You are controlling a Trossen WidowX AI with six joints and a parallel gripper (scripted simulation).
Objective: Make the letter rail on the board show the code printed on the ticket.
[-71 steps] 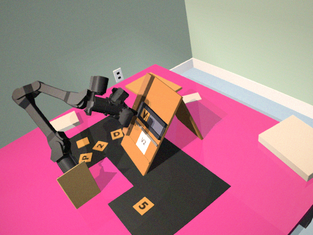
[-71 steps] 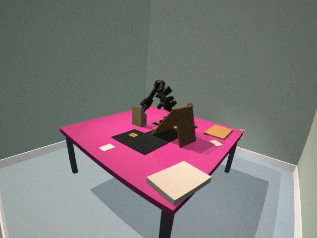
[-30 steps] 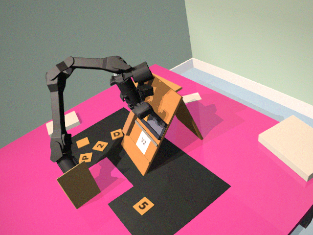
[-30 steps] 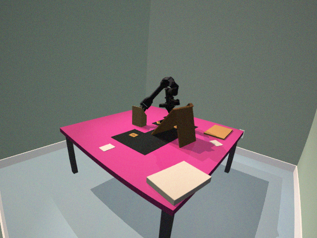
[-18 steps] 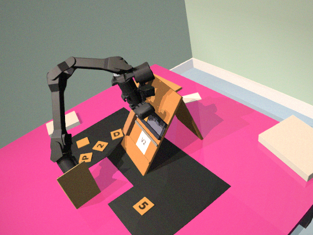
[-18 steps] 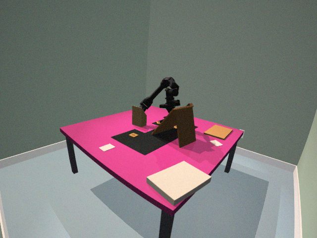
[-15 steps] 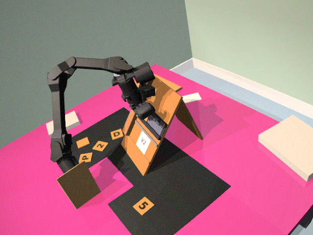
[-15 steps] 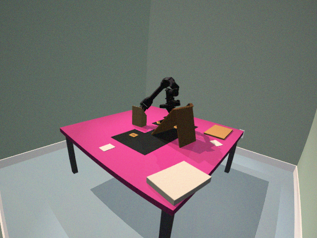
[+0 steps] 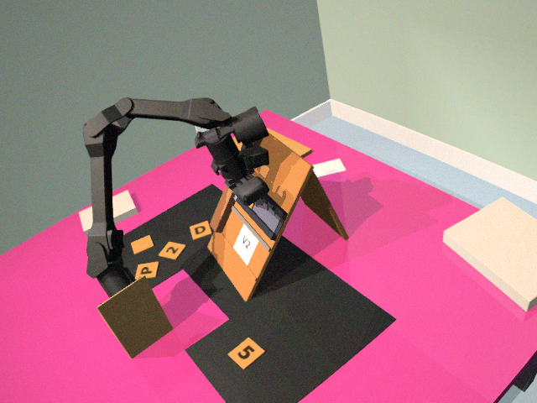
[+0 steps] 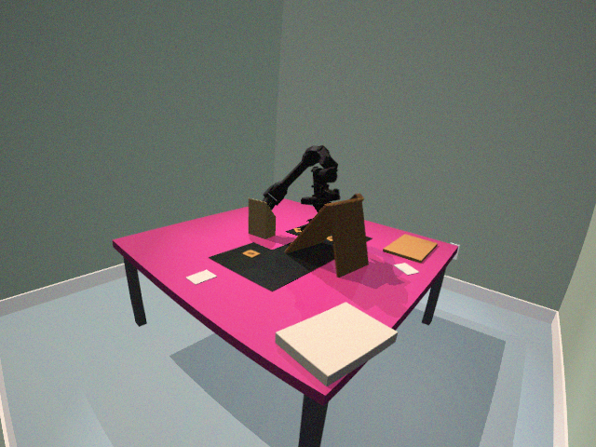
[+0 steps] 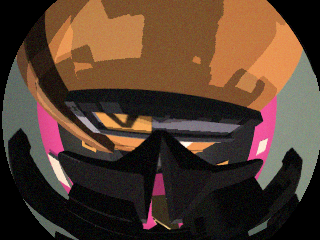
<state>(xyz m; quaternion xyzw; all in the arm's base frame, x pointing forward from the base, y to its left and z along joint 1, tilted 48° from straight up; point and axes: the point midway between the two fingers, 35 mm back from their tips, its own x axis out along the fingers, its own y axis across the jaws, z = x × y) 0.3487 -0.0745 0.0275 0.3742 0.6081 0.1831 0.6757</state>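
My gripper tip is 90 mm above the white ticket, 50 mm past it and 10 mm to the left of it. From my gripper tip the other things lie so: white block: 550 mm to the left, 220 mm behind, 160 mm below; orange flat panel: 390 mm to the left, 320 mm ahead, 170 mm below; black mat: 170 mm below, 150 mm behind, 20 mm to the left.
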